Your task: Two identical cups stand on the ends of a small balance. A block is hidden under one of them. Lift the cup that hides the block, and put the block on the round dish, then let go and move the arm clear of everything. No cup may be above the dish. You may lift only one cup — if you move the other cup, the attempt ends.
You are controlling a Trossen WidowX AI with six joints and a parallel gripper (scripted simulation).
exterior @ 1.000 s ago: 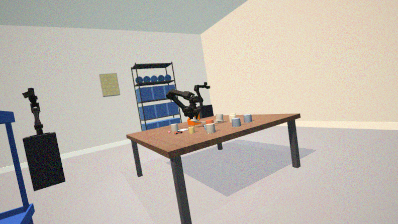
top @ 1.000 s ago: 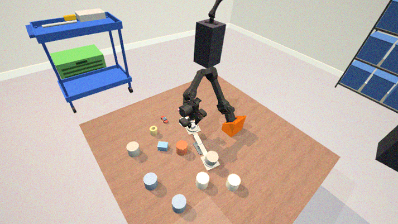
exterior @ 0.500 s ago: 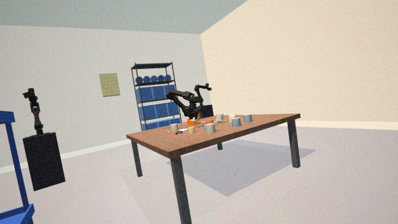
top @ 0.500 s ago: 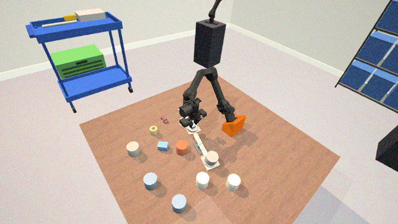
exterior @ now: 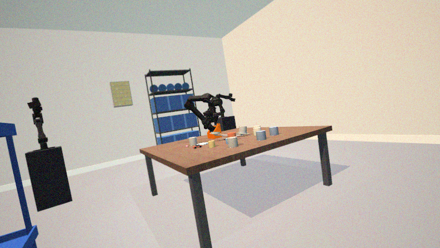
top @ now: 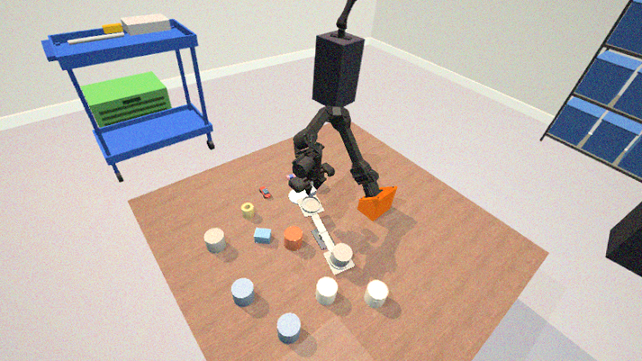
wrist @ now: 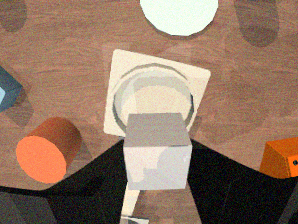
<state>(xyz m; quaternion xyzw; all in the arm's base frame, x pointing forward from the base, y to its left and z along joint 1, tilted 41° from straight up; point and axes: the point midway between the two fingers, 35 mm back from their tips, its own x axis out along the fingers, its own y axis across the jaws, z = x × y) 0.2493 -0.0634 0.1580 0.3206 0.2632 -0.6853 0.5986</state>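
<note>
My gripper tip is now 150 mm above the round white dish, 120 mm to the left of it and 60 mm past it. From my gripper tip the other things lie so: balance beam 120 mm to the left, 110 mm below, 40 mm ahead; balance 130 mm below, 110 mm to the left, 40 mm ahead; grey block 10 mm above.
</note>
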